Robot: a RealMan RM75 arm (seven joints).
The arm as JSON. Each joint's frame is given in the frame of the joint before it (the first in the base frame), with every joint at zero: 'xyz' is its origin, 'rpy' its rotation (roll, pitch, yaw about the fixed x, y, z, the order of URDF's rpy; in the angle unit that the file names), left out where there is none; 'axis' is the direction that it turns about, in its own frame. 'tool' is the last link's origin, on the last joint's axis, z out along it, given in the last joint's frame.
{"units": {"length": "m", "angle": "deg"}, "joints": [
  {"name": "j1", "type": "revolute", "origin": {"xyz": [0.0, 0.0, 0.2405]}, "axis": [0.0, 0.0, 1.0]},
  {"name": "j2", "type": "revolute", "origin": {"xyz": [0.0, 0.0, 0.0]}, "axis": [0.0, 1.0, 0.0]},
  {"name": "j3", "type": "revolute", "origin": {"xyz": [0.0, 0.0, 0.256]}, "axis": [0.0, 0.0, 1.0]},
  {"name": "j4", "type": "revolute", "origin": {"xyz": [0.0, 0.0, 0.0]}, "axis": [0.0, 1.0, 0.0]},
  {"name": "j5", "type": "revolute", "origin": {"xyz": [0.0, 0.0, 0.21]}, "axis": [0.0, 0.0, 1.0]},
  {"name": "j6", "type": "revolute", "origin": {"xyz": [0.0, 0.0, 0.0]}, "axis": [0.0, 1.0, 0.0]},
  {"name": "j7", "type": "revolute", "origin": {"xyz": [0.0, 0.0, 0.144]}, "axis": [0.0, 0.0, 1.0]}
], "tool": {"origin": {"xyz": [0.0, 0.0, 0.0]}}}
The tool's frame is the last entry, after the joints.
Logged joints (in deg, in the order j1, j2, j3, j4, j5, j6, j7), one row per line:
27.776 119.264 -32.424 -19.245 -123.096 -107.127 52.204
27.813 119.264 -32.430 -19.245 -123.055 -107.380 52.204
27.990 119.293 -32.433 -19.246 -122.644 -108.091 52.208
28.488 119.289 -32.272 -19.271 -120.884 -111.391 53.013
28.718 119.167 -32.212 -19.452 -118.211 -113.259 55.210
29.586 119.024 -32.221 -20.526 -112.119 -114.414 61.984
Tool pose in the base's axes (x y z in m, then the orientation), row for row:
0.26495 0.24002 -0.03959 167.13 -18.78 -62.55
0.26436 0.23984 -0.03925 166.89 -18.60 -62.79
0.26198 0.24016 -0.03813 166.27 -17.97 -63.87
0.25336 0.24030 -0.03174 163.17 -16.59 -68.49
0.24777 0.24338 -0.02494 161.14 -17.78 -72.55
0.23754 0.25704 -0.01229 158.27 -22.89 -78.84
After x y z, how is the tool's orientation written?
As a rotation vector, in degrees.
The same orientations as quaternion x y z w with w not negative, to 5 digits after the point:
0.93140 -0.10466 -0.34859 0.00491
0.93088 -0.10375 -0.35023 0.00630
0.92875 -0.10038 -0.35676 0.00856
0.91786 -0.09332 -0.38527 0.01974
0.90707 -0.10008 -0.40839 0.02084
0.88759 -0.12837 -0.44214 0.01488

